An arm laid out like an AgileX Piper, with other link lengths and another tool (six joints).
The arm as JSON. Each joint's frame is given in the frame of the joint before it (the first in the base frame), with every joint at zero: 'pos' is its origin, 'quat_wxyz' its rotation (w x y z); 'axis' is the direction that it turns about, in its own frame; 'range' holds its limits. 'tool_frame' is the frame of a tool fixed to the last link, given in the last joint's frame.
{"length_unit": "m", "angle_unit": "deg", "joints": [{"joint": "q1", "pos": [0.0, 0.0, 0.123], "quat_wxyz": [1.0, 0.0, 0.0, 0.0], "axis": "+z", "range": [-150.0, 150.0]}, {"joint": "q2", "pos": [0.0, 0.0, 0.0], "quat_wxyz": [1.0, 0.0, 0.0, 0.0], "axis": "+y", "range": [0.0, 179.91]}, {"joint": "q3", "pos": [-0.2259, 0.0, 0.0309], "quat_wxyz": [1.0, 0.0, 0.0, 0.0], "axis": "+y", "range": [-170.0, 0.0]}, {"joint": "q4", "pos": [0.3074, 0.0, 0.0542], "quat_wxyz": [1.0, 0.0, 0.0, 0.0], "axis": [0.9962, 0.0, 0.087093], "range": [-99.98, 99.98]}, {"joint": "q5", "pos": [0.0, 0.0, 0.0], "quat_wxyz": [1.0, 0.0, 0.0, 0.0], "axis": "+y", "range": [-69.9, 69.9]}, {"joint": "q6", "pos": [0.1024, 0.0, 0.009], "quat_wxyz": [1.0, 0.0, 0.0, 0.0], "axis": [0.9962, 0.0, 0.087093], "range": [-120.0, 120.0]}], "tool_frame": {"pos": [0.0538, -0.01, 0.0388], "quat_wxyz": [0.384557, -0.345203, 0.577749, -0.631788]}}
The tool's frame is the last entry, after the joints.
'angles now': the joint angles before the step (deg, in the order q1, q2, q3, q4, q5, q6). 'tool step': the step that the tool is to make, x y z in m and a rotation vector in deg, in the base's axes. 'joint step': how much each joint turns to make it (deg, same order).
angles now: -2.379 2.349 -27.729 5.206 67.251 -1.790
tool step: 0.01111 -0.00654 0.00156 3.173 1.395 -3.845
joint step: -0.005 4.869 -1.900 -1.206 -1.829 5.169
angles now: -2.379 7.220 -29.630 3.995 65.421 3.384
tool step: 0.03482 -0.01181 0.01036 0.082 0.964 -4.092
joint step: 0.002 12.681 -5.535 -3.471 -6.322 3.972
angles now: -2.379 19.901 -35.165 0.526 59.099 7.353
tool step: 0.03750 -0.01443 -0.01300 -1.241 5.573 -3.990
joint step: -0.444 13.519 -4.819 -4.375 -3.098 3.664
